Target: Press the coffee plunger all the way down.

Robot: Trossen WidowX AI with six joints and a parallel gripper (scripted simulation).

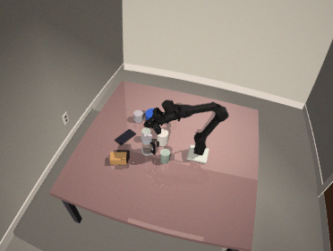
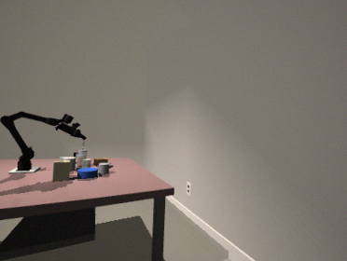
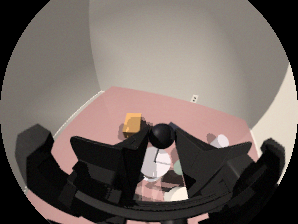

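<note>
Right now my gripper tip is 13 cm above the coffee press and 3 cm past it. Round my gripper tip: dark phone (25 cm below, 19 cm ahead, 6 cm to the right); then white cup (20 cm below, 13 cm to the right, 7 cm behind); then orange box (23 cm below, 15 cm to the left, 13 cm ahead).
</note>
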